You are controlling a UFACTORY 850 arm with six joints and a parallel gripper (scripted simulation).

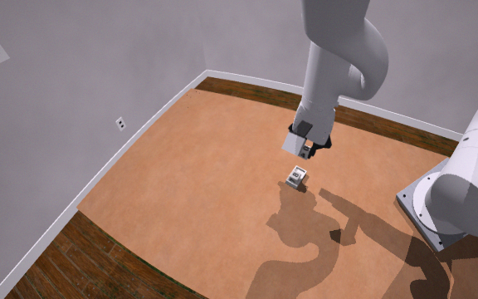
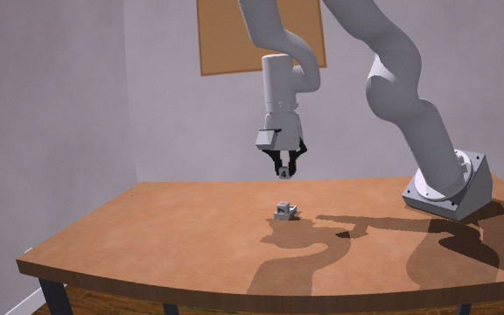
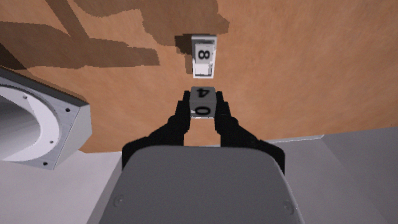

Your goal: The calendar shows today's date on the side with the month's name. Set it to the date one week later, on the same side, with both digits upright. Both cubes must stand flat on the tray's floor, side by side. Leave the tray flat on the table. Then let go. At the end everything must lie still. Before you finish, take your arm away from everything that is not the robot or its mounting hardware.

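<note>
Right now my hand is 130 mm above the white calendar tray and 10 mm to the right of it.
</note>
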